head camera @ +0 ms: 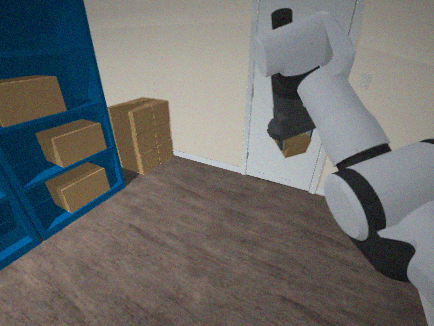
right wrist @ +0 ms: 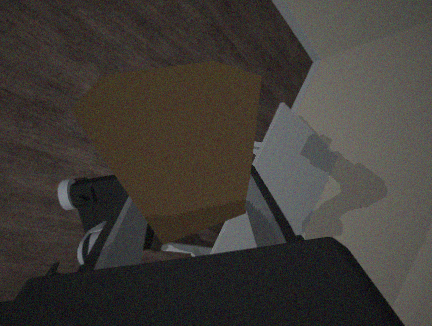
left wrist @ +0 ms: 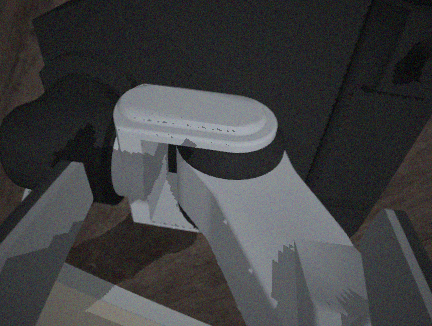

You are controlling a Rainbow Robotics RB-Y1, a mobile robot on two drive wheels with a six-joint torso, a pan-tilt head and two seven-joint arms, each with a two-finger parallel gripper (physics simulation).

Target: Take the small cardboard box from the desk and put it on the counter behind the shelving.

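Places are measured from the robot's base along level axes (x ahead, y left, z up), in metres.
Pixels of known places: left gripper, fingertip midpoint: point(right wrist: 60, 272) point(left wrist: 226, 203); right gripper, fingertip midpoint: point(head camera: 294, 142) point(right wrist: 195, 179).
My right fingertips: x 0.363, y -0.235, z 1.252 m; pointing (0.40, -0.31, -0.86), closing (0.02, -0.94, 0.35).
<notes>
Behind a point stands the place of what it marks.
The small cardboard box point(head camera: 296, 146) {x 0.334, y -0.228, z 1.254 m} point(right wrist: 185, 135) {x 0.397, y -0.219, z 1.294 m} is held in my right gripper point(head camera: 295, 139) {x 0.363, y -0.235, z 1.252 m} point(right wrist: 195, 179) {x 0.363, y -0.235, z 1.252 m}, which is shut on it. In the head camera it hangs below the dark wrist, in front of the white door; in the right wrist view it fills the middle, between the two fingers. My left gripper point(left wrist: 226, 203) {x -0.222, y 0.223, z 0.535 m} is open, its fingers wide apart at the left and right of its wrist view, with the robot's own pale and dark body parts beyond. The blue shelving point(head camera: 85, 213) {x 1.554, y 1.163, z 0.006 m} stands at the left of the head camera. The desk and the counter do not show.
Cardboard boxes point(head camera: 80, 142) {x 1.724, y 1.083, z 0.693 m} sit on the shelving, and a tall stack of boxes point(head camera: 152, 135) {x 2.462, y 0.599, z 0.445 m} stands on the floor beside its right end. A cream wall point(head camera: 190, 75) {x 2.586, y 0.089, z 1.138 m} runs behind, with the white door point(head camera: 277, 172) {x 1.941, y -0.887, z 0.151 m} at its right. Wood floor point(head camera: 200, 250) {x 1.047, y 0.034, z 0.000 m} lies in front.
</notes>
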